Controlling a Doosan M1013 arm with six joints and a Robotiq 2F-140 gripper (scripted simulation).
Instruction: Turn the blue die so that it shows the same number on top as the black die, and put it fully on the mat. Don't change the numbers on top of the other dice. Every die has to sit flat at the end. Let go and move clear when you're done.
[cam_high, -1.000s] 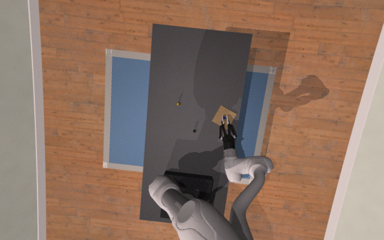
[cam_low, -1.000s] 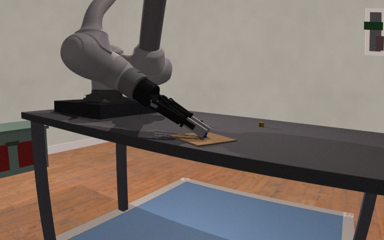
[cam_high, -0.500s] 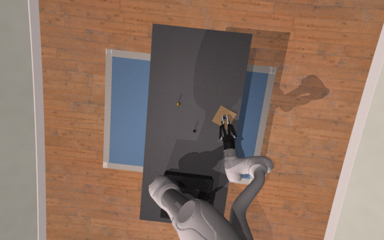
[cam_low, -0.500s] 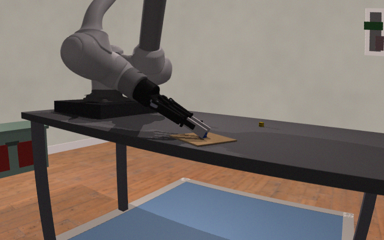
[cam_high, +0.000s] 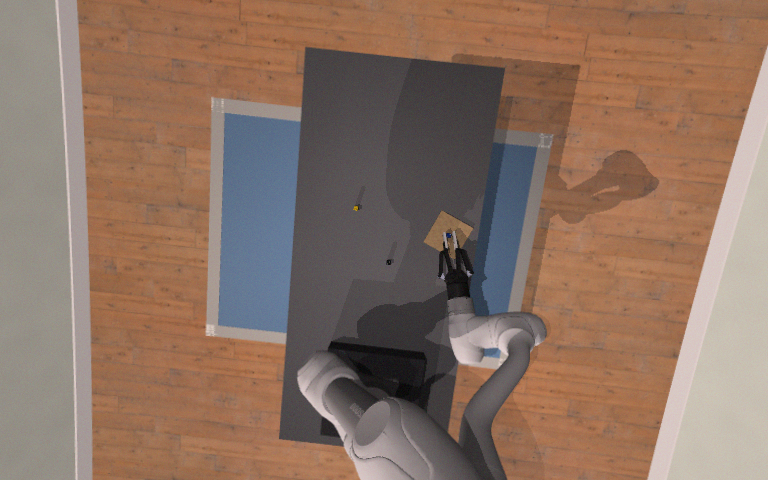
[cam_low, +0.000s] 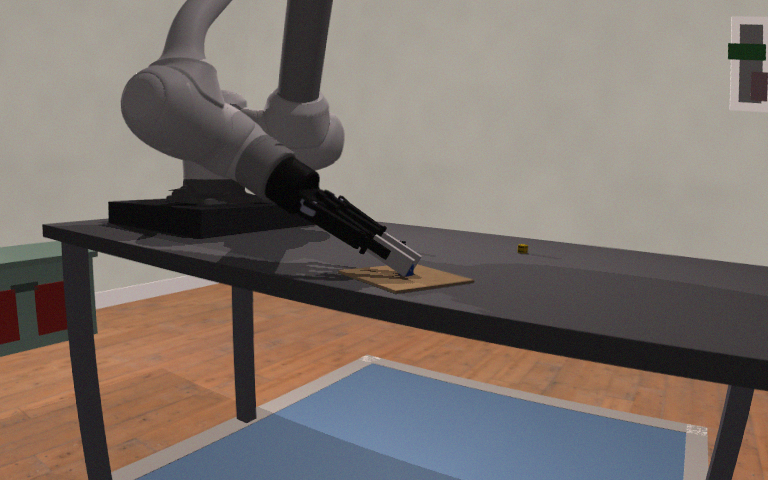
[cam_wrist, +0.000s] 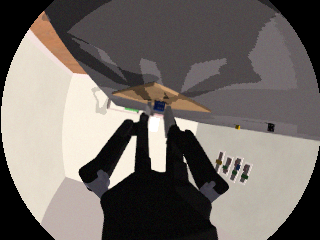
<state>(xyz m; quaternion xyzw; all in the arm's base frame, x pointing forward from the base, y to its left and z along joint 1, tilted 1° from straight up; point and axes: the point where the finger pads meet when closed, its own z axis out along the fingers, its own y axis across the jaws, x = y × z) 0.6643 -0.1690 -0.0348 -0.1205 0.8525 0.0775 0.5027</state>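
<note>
Right now my hand is 20 mm short of the blue die, 20 mm above it and 10 mm to the right of it. From my hand the other things lie so: yellow die 370 mm to the left, 50 mm ahead, 30 mm below; then tan mat 30 mm below, 20 mm ahead, 10 mm to the left; then black die 210 mm to the left, 130 mm behind, 30 mm below.
</note>
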